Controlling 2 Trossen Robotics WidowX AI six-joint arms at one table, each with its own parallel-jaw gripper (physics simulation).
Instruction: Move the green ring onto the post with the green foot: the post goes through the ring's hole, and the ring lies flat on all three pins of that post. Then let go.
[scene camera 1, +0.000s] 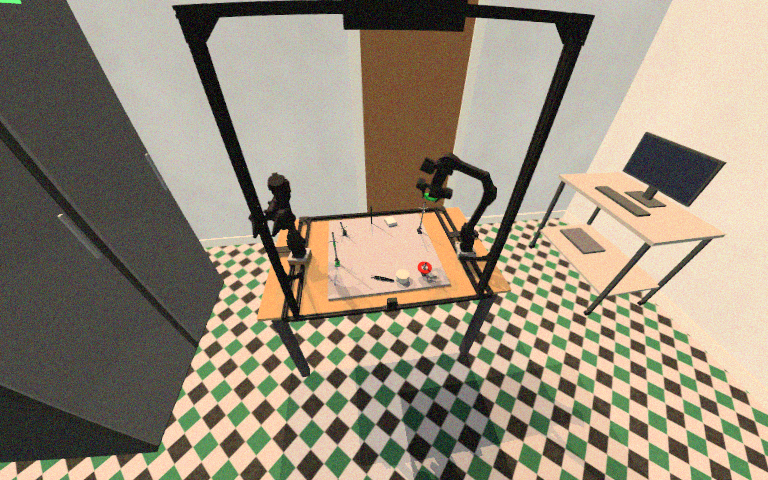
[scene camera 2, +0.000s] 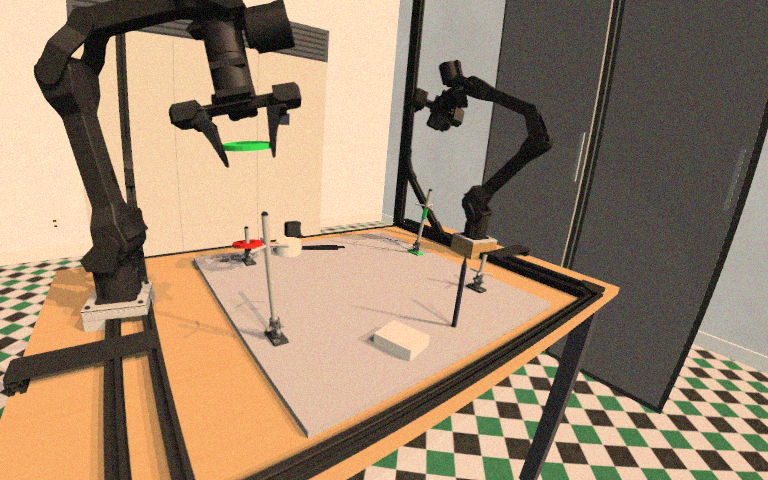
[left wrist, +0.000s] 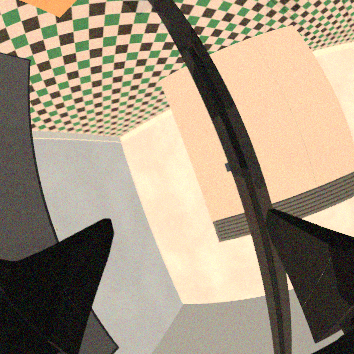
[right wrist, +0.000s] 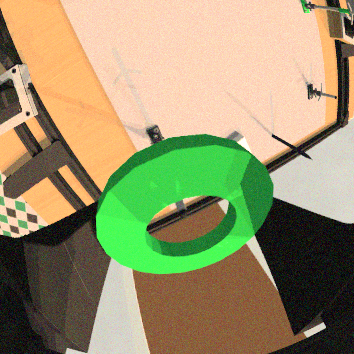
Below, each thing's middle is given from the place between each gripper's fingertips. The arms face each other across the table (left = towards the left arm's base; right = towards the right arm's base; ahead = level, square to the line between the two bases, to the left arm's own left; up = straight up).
My left gripper is now 41 cm short of the green ring (right wrist: 177, 167), 71 cm to the left of it and 11 cm above it. From my left hand the other things lie so: white block (scene camera 2: 399, 339): 60 cm ahead, 52 cm to the right, 39 cm below.
Now: right hand 10 mm past the green ring and 20 mm below it. Also, from my right hand: white block: 170 mm ahead, 180 mm to the left, 260 mm below.
